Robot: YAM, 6 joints.
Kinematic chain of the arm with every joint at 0, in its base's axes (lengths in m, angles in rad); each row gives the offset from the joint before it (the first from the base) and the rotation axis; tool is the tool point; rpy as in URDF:
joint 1: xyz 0 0 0.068 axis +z
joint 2: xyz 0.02 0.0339 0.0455 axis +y
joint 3: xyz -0.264 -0.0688 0 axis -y
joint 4: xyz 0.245 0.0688 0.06 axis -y
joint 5: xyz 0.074 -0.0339 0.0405 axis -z
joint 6: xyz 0.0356 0 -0.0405 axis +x
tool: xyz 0 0 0 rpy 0 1.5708 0
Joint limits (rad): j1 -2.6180..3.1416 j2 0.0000..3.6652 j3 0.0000..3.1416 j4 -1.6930..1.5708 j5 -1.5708..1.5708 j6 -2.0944..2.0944
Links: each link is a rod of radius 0.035 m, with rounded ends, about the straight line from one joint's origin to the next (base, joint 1, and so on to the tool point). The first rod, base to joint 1, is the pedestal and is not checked.
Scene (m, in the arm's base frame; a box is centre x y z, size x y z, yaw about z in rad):
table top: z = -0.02
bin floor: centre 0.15 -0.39 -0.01 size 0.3 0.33 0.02 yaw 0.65
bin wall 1: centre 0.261 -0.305 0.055 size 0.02 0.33 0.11 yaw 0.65
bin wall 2: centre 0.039 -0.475 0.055 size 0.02 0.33 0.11 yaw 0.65
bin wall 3: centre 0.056 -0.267 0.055 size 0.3 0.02 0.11 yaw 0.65
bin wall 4: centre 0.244 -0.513 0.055 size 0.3 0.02 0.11 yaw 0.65
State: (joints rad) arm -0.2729 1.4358 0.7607 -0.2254 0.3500 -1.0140
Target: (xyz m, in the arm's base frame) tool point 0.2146 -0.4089 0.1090
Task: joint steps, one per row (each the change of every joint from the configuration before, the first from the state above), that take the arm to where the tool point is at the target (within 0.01 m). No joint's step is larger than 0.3 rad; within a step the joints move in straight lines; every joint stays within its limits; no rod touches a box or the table.
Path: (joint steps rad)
1: -0.2625 0.1883 0.2235 0.0902 0.0027 0.0000
2: -0.2625 0.1883 0.2235 0.0902 0.0027 0.0000
3: -0.2626 0.1882 0.2235 0.0902 0.0027 0.0000
4: -0.0005 0.2057 -0.0553 -0.0082 -0.0068 0.0000

